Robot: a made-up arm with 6 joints. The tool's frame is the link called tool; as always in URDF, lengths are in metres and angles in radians.
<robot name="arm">
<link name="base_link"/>
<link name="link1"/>
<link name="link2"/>
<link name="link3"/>
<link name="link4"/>
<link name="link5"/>
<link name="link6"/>
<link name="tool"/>
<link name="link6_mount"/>
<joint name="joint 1" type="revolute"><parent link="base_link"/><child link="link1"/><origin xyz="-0.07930 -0.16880 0.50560" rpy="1.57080 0.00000 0.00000"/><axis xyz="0 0 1"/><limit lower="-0.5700" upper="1.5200" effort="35" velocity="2.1"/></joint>
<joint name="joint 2" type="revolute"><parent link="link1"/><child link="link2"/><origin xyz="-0.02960 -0.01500 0.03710" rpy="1.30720 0.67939 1.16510"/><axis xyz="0 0 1"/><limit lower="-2.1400" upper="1.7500" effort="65" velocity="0.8"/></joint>
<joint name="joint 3" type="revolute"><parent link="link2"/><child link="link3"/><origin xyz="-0.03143 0.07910 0.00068" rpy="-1.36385 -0.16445 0.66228"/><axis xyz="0 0 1"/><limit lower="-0.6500" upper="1.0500" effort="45" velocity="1.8"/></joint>
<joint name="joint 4" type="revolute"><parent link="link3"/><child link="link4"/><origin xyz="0.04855 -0.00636 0.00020" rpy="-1.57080 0.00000 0.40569"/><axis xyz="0 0 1"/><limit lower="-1.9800" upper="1.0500" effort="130" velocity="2.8"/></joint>
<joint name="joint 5" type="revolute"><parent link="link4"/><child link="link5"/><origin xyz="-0.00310 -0.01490 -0.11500" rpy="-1.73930 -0.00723 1.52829"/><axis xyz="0 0 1"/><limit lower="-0.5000" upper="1.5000" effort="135" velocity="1.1"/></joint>
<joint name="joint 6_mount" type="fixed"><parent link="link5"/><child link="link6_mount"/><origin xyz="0.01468 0.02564 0.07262" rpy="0.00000 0.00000 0.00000"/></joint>
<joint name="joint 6" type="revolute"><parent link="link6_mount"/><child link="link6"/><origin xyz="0.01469 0.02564 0.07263" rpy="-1.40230 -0.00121 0.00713"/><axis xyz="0 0 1"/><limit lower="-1.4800" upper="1.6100" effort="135" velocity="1.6"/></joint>
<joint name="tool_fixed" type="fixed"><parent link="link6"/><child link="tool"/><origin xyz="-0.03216 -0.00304 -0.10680" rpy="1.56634 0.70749 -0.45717"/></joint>
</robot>
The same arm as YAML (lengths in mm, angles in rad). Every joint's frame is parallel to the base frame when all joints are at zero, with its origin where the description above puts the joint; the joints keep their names.
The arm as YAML. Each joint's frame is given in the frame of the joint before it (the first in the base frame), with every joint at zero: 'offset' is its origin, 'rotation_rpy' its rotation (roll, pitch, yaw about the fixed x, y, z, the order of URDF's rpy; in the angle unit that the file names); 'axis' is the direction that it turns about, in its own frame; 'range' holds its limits. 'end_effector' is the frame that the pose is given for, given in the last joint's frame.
length_unit: mm
angle_unit: rad
chain:
  - id: joint 1
    offset: [-79.3, -168.8, 505.6]
    rotation_rpy: [0.0, 0.0, 0.0]
    axis: [0.0, -1.0, 0.0]
    range: [-0.57, 1.52]
  - id: joint 2
    offset: [-29.6, -37.1, -15.0]
    rotation_rpy: [0.0, 0.0, 0.0]
    axis: [0.951702, -0.2027, -0.2306]
    range: [-2.14, 1.75]
  - id: joint 3
    offset: [-9.0, -79.3, 29.6]
    rotation_rpy: [0.0, 0.0, 0.0]
    axis: [0.0, -1.0, 0.0]
    range: [-0.65, 1.05]
  - id: joint 4
    offset: [25.0, -0.2, 42.1]
    rotation_rpy: [0.0, 0.0, 0.0]
    axis: [-1.0, 0.0, 0.0]
    range: [-1.98, 1.05]
  - id: joint 5
    offset: [115.0, -14.9, -3.1]
    rotation_rpy: [0.0, 0.0, 0.0]
    axis: [0.167699, 0.0431, -0.984896]
    range: [-0.5, 1.5]
  - id: joint 6
    offset: [74.7, 35.6, -133.2]
    rotation_rpy: [0.0, 0.0, 0.0]
    axis: [1.0, 0.0, 0.0]
    range: [-1.48, 1.61]
end_effector:
  offset: [-106.8, -32.0, -4.4]
  rotation_rpy: [-2.8674, 0.3112, 2.3223]

